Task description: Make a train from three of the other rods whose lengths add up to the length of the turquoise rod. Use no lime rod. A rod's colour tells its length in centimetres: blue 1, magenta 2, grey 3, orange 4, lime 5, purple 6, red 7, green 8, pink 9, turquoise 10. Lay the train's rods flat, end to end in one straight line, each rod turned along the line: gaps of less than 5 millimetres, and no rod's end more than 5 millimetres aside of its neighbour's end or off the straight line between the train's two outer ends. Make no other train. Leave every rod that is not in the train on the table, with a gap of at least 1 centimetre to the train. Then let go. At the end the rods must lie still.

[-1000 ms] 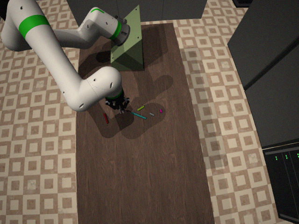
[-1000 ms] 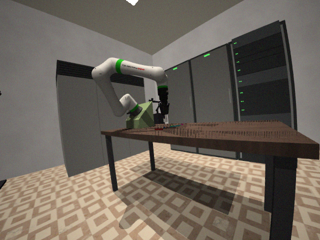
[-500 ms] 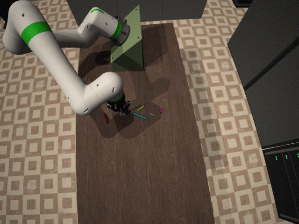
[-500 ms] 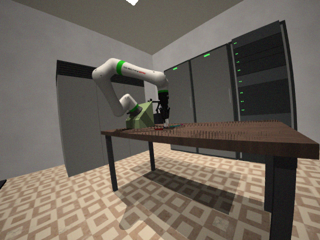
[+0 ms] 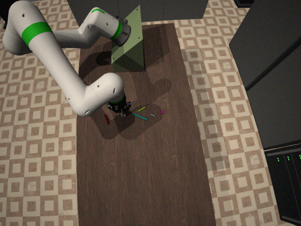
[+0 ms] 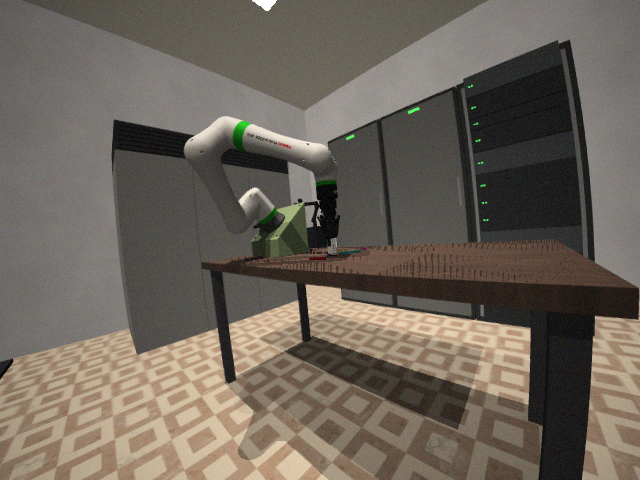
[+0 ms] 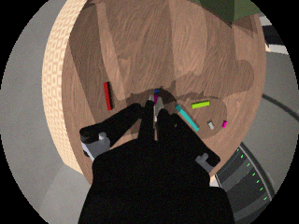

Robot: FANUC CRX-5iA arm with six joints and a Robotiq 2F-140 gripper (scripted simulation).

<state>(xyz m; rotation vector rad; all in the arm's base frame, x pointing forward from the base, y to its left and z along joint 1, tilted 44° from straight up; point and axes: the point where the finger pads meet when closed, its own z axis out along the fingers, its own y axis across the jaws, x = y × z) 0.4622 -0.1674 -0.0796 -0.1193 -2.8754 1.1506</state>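
Right now my hand is 20 mm past the small blue rod and 40 mm above it. Also, from my hand: lime rod (20 mm behind, 120 mm to the left, 40 mm below); then red rod (10 mm ahead, 110 mm to the right, 40 mm below); then turquoise rod (30 mm ahead, 100 mm to the left, 40 mm below).
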